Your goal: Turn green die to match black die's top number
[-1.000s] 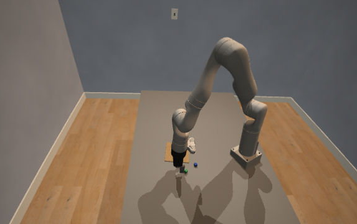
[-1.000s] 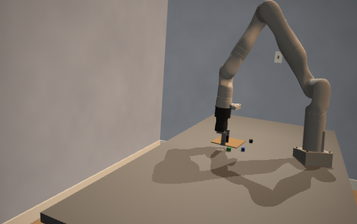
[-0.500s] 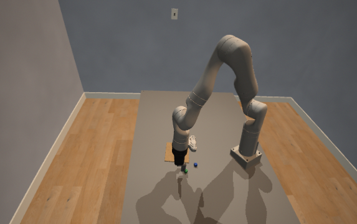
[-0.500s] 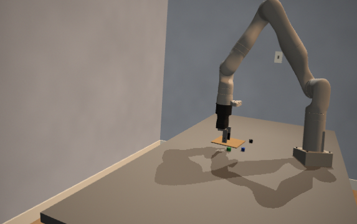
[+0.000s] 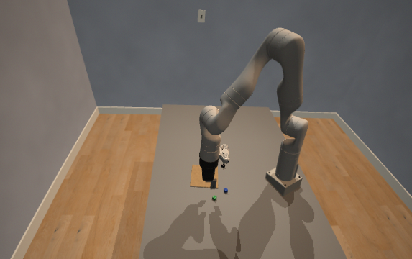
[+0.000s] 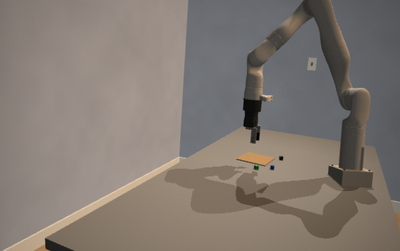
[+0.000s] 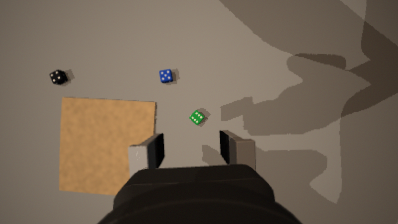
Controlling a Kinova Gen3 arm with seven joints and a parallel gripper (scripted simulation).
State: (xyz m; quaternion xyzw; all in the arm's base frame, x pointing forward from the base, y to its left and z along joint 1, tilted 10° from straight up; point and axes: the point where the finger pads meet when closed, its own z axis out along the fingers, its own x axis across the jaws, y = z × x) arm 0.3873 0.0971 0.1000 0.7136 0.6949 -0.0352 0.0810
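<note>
My hand is 13 cm above the green die, 2 cm past it and 1 cm to the right of it. The rest, counted from my hand: blue die (13 cm below, 8 cm behind, 3 cm to the right); black die (19 cm to the right, 13 cm below, 9 cm behind); tan mat (13 cm to the right, 13 cm below, 1 cm ahead).
</note>
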